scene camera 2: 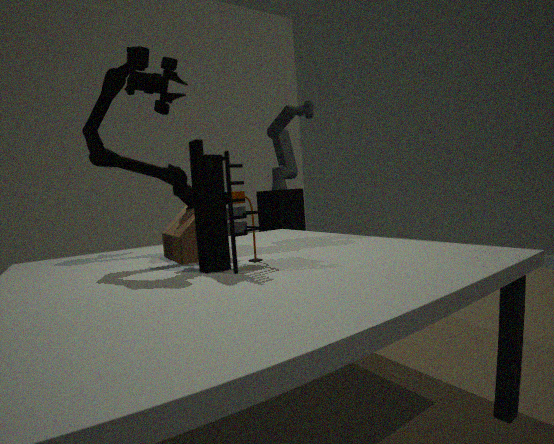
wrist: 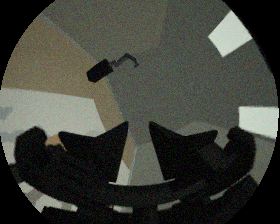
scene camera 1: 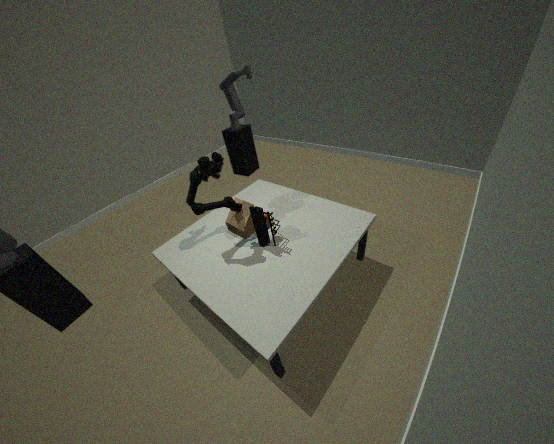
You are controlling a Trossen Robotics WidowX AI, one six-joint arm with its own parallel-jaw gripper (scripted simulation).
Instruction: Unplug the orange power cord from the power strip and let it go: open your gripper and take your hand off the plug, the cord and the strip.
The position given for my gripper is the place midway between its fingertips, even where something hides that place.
In view: my gripper (scene camera 2: pixel 186 89).
My gripper shows as well in the wrist view (wrist: pixel 138 123).
